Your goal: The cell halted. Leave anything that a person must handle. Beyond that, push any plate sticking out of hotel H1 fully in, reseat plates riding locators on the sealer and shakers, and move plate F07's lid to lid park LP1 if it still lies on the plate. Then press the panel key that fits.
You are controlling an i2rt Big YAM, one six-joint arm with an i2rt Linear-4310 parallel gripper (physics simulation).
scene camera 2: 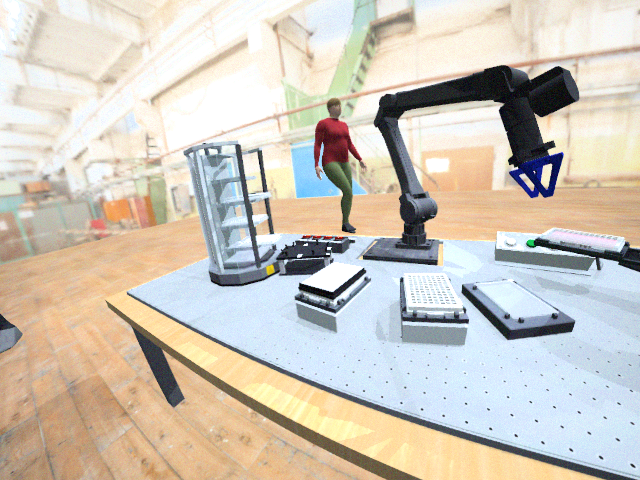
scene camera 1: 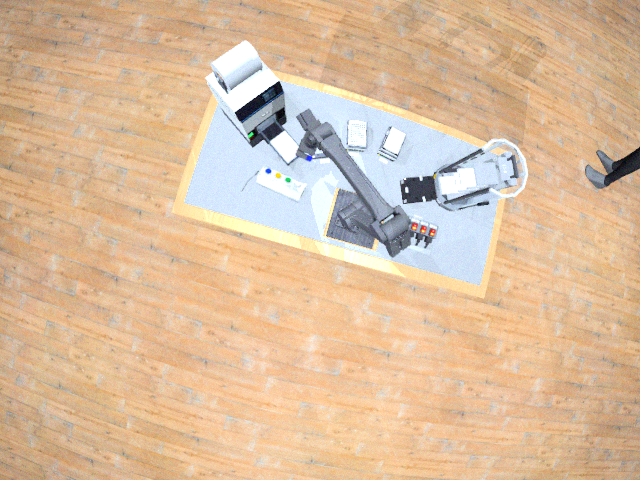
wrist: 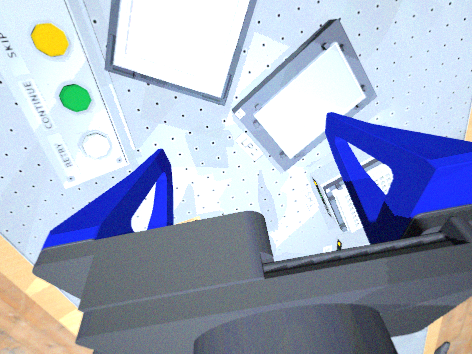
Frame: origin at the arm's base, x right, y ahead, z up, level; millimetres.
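Seen in the pictures: gripper, fingertip midpoint: (scene camera 2: 541,197) (scene camera 1: 304,144) (wrist: 244,139); arm's base, origin of the base link: (scene camera 2: 414,245) (scene camera 1: 348,220).
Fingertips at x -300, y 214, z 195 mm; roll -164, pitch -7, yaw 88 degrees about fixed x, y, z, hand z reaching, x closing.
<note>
Pixels of each thing's top centre, then the offset from my fingertips to it. "spot": a spot on its surface instead.
- LP1, middle of its top: (wrist: 311,106) (scene camera 2: 512,295) dy +116, dx +55, dz -173 mm
- sealer, surface spot: (scene camera 1: 255,95) spot: dy +82, dx -232, dz +124 mm
- white well plate, middle of its top: (wrist: 383,195) (scene camera 2: 429,288) (scene camera 1: 357,132) dy +199, dx +204, dz -137 mm
- black plate with a white top, middle of its top: (scene camera 2: 333,274) (scene camera 1: 394,140) dy +225, dx +386, dz -124 mm
- Hotel H1, middle of its top: (scene camera 2: 224,142) (scene camera 1: 507,167) dy +137, dx +779, dz +213 mm
- yellow SKIP, middle of its top: (wrist: 48,40) dy -127, dx -82, dz -132 mm
- green CONTINUE, middle of its top: (wrist: 74,99) dy -132, dx -32, dz -132 mm
- white RETRY, middle of its top: (wrist: 95,148) dy -138, dx +18, dz -132 mm
- black nest, middle of its top: (scene camera 2: 305,245) (scene camera 1: 422,188) dy +48, dx +587, dz -130 mm
My gripper (scene camera 2: 540,194) (wrist: 244,139) is open and empty, high above the bench between the panel and lid park LP1. LP1 (scene camera 2: 540,328) (wrist: 356,65) is a dark frame with a pale flat panel inside. The sealer (scene camera 1: 255,95) holds a plate (scene camera 1: 284,146) (scene camera 2: 584,239) (wrist: 180,45) on its extended tray. A white well plate (scene camera 1: 357,133) (scene camera 2: 431,291) sits on one shaker, a black plate with a white top (scene camera 1: 395,139) (scene camera 2: 333,279) on the other; exact seating is unclear. Hotel H1 (scene camera 2: 248,206) holds pale plates. Panel keys are blue (scene camera 1: 268,171), yellow SKIP (wrist: 50,40), green CONTINUE (wrist: 75,97) and white RETRY (wrist: 95,145). Plate names are unreadable.
A black nest (scene camera 1: 417,189) (scene camera 2: 305,250) stands beside the hotel. Small blocks with red lights (scene camera 1: 423,228) (scene camera 2: 325,240) stand near the arm's base plate (scene camera 2: 382,250). A person in red (scene camera 2: 336,139) stands beyond the table. Two feet (scene camera 1: 602,170) show to the right of the table.
</note>
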